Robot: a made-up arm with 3 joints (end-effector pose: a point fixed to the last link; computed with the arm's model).
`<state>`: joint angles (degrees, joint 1 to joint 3).
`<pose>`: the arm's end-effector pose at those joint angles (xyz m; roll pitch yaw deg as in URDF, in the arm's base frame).
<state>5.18 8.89 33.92</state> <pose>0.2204 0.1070 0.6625 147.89 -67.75 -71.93</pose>
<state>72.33 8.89 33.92</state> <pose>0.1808 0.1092 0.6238 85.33 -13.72 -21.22</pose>
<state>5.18 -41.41 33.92</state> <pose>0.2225 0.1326 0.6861 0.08 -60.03 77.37</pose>
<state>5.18 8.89 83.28</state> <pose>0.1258 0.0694 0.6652 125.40 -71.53 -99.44</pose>
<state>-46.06 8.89 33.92</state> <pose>0.2102 0.1057 0.7047 -122.97 -42.25 -153.11</pose>
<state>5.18 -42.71 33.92</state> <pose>0.2225 0.1335 0.6864 -0.47 -58.77 77.96</pose>
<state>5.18 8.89 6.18</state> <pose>0.2498 0.1572 0.6679 160.85 -67.39 -56.62</pose>
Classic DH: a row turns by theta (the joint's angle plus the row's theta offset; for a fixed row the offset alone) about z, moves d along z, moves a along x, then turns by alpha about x. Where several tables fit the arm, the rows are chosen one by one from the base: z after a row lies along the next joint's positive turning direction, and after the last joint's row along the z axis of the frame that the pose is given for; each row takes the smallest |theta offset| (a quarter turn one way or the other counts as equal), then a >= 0, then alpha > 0; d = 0 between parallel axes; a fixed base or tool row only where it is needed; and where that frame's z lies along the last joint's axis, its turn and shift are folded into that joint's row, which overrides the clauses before.
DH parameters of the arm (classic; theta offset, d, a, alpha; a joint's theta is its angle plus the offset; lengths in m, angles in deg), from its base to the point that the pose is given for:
base (fixed): -1.19 0.669 0.1691 -87.94
joint 1: -89.96 0.1476 -0.0229 -88.81
joint 2: 87.94 -0.0393 -0.0489 -90
joint 3: 69.96 -0.0334 -0.1059 78.65
tool (fixed): -94.69 0.0616 0 0

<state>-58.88 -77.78 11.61</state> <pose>0.2311 0.1642 0.7260 -51.75 -17.01 104.22</pose>
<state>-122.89 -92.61 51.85</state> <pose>0.1347 0.1712 0.6725 -153.93 4.61 93.37</pose>
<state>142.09 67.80 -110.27</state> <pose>0.3085 0.1923 0.6044 173.66 33.48 -72.83</pose>
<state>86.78 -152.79 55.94</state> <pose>0.1583 0.2101 0.6661 50.35 -2.21 141.88</pose>
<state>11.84 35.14 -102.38</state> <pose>0.1461 0.2714 0.7750 -93.11 -58.56 -54.03</pose>
